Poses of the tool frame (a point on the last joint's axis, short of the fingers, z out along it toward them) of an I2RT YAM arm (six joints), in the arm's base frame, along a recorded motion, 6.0 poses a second.
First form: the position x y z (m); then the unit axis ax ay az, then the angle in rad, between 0 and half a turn.
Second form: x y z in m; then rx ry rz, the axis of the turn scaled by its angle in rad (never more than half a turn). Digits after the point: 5 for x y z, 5 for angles.
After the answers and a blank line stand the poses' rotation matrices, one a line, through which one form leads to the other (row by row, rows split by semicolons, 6 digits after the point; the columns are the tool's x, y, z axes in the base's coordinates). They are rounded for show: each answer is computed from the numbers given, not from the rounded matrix.
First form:
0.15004, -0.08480, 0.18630, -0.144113, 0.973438, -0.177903, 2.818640
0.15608, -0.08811, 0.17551, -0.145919, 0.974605, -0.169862, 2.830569
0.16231, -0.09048, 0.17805, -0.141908, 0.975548, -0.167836, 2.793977
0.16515, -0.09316, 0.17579, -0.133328, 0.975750, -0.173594, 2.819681
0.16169, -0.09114, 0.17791, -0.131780, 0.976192, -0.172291, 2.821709
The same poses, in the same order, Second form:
0.15004, -0.08480, 0.18630, -0.40620, 2.74377, -0.50144
0.15608, -0.08811, 0.17551, -0.41303, 2.75869, -0.48081
0.16231, -0.09048, 0.17805, -0.39649, 2.72566, -0.46893
0.16515, -0.09316, 0.17579, -0.37594, 2.75130, -0.48948
0.16169, -0.09114, 0.17791, -0.37184, 2.75453, -0.48615

-0.907839 -0.216857 0.358889; -0.329779 0.897874 -0.291666; -0.258987 -0.383139 -0.886640
-0.910458 -0.225620 0.346645; -0.329587 0.902115 -0.278498; -0.249879 -0.367810 -0.895699
-0.901116 -0.211421 0.378537; -0.325770 0.906276 -0.269329; -0.286117 -0.366013 -0.885535
-0.913993 -0.198585 0.353809; -0.308429 0.906639 -0.287886; -0.263607 -0.372250 -0.889911
-0.915421 -0.196581 0.351227; -0.304937 0.908287 -0.286407; -0.262712 -0.369285 -0.891410

